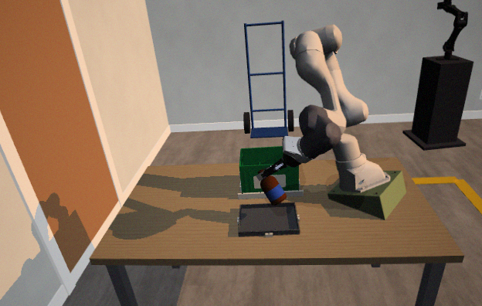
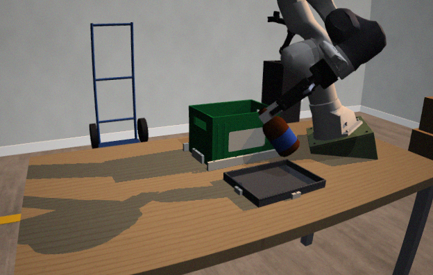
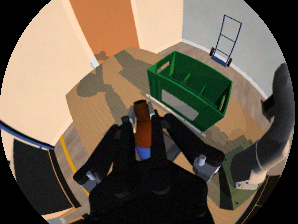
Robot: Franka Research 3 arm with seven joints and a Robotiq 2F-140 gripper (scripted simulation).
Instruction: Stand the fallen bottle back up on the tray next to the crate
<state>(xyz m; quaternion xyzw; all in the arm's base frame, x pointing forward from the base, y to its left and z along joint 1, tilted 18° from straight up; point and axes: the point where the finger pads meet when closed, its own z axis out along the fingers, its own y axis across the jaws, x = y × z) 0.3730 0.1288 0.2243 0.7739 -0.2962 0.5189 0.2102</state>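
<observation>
The bottle lies 50 mm below my hand, 20 mm behind it and 10 mm to the left of it. Also, from my hand: green crate: 230 mm to the right, 130 mm below, 40 mm behind; tray: 200 mm below, 40 mm to the left.
</observation>
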